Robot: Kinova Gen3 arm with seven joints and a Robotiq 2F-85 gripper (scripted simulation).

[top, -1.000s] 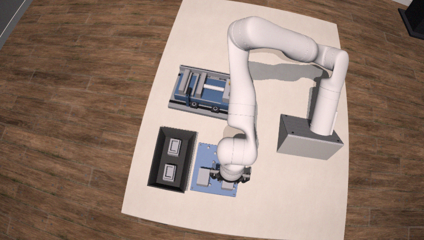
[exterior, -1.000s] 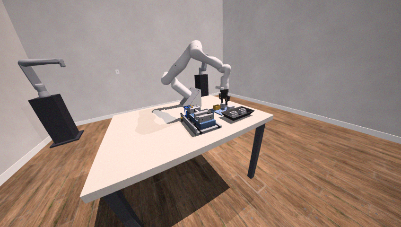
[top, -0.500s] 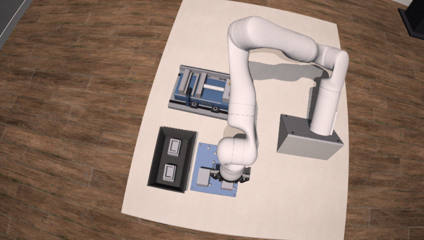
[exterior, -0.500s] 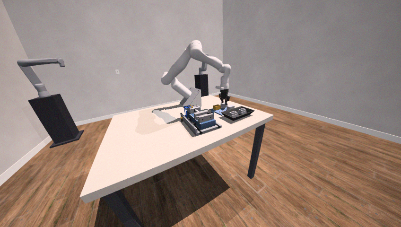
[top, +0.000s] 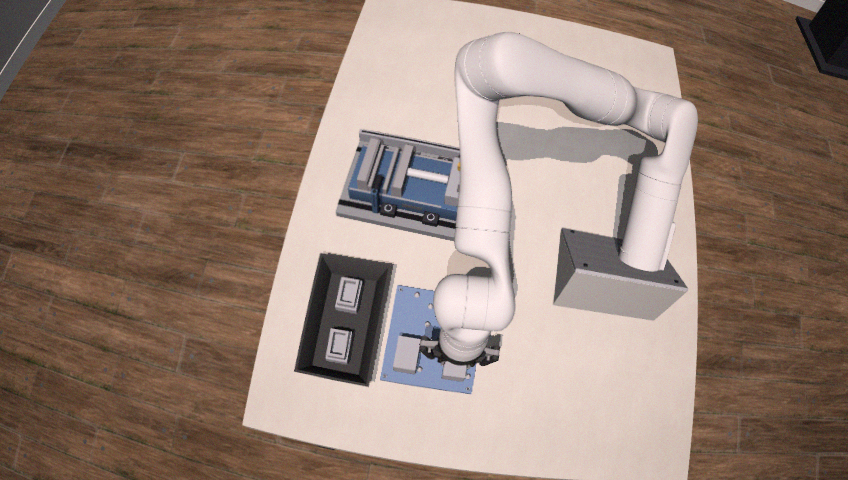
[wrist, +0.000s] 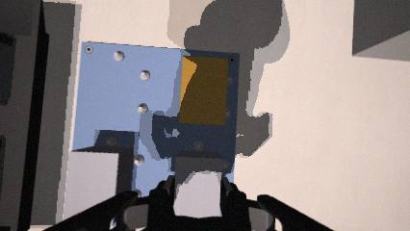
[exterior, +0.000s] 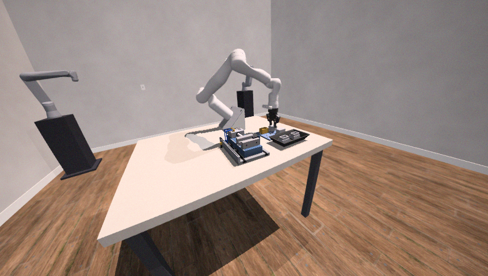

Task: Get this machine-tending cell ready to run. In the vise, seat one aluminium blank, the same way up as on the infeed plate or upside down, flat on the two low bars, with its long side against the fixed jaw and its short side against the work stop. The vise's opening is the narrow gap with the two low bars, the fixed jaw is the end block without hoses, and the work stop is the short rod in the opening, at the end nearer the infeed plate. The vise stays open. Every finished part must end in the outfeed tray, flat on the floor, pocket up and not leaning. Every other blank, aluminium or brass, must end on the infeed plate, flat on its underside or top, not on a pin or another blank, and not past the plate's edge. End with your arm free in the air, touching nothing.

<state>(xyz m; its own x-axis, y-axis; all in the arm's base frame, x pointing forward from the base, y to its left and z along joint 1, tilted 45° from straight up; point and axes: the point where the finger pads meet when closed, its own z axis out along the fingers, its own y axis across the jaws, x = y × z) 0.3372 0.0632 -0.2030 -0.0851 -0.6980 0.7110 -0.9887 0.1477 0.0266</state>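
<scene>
The brass blank lies 10 mm behind my hand, 90 mm to the right of it and 20 mm below it. From my hand the other things lie so: white rod 70 mm ahead, 350 mm to the right, 30 mm above; hose block 340 mm to the right, 30 mm above; blue vise 90 mm ahead, 360 mm to the right, 10 mm below.
</scene>
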